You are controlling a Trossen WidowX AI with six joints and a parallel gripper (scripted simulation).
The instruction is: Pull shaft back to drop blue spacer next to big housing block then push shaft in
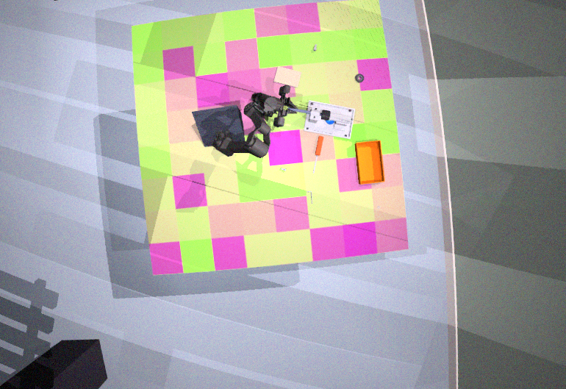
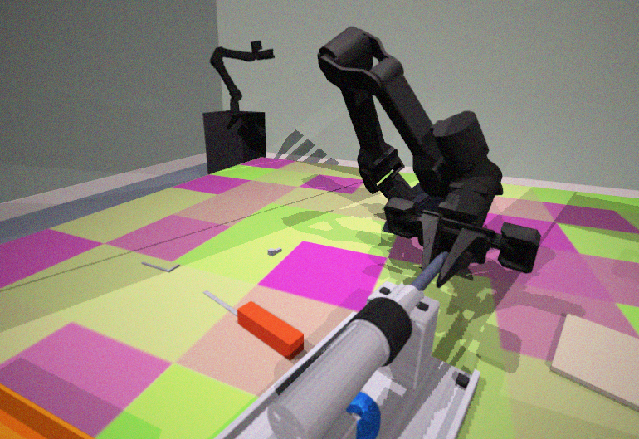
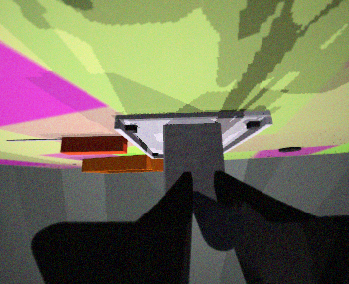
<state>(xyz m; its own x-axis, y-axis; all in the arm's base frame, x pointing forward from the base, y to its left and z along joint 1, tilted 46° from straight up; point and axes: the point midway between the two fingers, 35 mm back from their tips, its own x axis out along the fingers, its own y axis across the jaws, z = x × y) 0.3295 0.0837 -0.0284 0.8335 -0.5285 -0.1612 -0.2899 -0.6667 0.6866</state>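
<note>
Right now the grey-blue shaft is 5 cm ahead of my gripper tip, 1 cm to the right of it and 2 cm above it. Round my gripper tip: small bolt (10 cm behind, 26 cm to the right, 6 cm below); beige card (2 cm behind, 19 cm to the left, 6 cm below); blue spacer (16 cm ahead, 5 cm to the right, 5 cm below).
</note>
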